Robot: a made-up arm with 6 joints.
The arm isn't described. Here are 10 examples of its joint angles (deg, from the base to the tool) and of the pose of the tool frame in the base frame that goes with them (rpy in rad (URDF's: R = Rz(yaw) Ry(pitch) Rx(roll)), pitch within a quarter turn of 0, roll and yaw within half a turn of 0; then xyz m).
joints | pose
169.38 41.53 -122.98 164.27 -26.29 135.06 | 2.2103 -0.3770 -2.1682 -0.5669 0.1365 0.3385
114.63 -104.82 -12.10 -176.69 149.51 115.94 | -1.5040 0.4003 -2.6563 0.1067 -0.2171 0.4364
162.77 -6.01 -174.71 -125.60 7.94 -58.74 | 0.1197 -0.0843 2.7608 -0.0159 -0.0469 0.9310
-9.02 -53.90 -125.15 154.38 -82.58 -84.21 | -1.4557 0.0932 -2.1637 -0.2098 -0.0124 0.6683
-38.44 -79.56 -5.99 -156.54 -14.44 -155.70 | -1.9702 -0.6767 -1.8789 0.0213 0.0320 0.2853
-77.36 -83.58 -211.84 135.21 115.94 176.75 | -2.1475 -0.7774 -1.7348 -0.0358 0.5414 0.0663
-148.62 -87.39 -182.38 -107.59 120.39 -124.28 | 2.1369 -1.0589 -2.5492 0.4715 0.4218 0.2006
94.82 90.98 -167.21 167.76 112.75 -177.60 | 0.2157 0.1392 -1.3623 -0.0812 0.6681 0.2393
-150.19 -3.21 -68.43 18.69 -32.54 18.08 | -1.2094 -0.9062 1.6244 -0.3501 -0.1583 0.6301
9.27 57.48 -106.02 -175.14 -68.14 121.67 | -2.8136 0.1229 1.1550 0.4535 0.0840 0.1532
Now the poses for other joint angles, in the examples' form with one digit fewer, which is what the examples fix.
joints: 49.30 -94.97 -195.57 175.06 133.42 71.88
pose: 2.033 0.203 2.601 -0.349 -0.390 -0.006
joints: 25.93 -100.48 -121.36 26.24 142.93 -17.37
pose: 1.968 -0.921 1.979 -0.448 -0.160 0.414
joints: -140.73 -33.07 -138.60 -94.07 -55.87 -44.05
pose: -0.710 0.766 -1.944 0.192 0.001 0.797
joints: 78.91 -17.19 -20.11 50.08 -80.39 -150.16
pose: 1.276 0.530 1.899 0.115 0.163 0.484
